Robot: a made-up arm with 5 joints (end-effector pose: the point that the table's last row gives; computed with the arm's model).
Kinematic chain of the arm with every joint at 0, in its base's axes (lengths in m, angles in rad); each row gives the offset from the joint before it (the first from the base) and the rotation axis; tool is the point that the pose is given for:
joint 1: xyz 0 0 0.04 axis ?
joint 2: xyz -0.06 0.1 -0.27 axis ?
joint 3: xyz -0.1 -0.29 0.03 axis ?
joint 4: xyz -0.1 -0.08 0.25 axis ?
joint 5: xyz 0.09 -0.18 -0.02 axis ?
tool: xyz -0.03 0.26 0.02
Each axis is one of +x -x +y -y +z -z.
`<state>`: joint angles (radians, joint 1 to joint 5).
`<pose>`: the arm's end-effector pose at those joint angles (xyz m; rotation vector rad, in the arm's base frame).
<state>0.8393 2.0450 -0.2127 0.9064 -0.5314</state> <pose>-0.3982 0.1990 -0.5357 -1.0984 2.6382 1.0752</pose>
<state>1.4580 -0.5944 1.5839 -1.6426 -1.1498</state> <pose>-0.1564 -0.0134 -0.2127 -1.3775 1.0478 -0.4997</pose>
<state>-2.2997 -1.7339 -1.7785 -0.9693 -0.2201</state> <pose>-0.0396 0.1234 0.3855 0.3882 0.0126 -1.7232</pose>
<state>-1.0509 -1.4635 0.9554 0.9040 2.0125</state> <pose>0.3468 -0.0997 0.3293 0.1450 2.0680 1.9676</pose>
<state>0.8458 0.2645 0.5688 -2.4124 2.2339</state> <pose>-0.3232 -0.4201 -0.1149 2.4987 0.7968 1.2996</pose>
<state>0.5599 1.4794 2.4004 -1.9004 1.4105</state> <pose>0.0329 0.4549 -0.1748 0.7907 0.2525 -0.9883</pose>
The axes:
joint 1: +x
joint 2: -y
joint 3: -x
joint 4: -y
joint 5: +z

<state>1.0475 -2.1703 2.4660 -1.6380 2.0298</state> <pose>0.0358 0.2703 0.3009 0.9315 -2.3115 -1.4657</pose>
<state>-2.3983 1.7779 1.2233 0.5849 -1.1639</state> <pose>-0.3634 -0.3033 0.1254 -0.2124 -2.2406 2.0518</pose>
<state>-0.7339 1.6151 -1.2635 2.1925 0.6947</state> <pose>-0.0591 -0.5547 -0.0147 -0.9659 2.8057 -0.2842</pose>
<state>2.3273 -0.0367 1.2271 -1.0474 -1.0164</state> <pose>-0.1080 0.2645 -0.0243 0.3926 1.2645 -0.2552</pose>
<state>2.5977 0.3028 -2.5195 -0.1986 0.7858</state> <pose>-0.2846 0.5415 0.4142 -0.8961 0.9169 0.5747</pose>
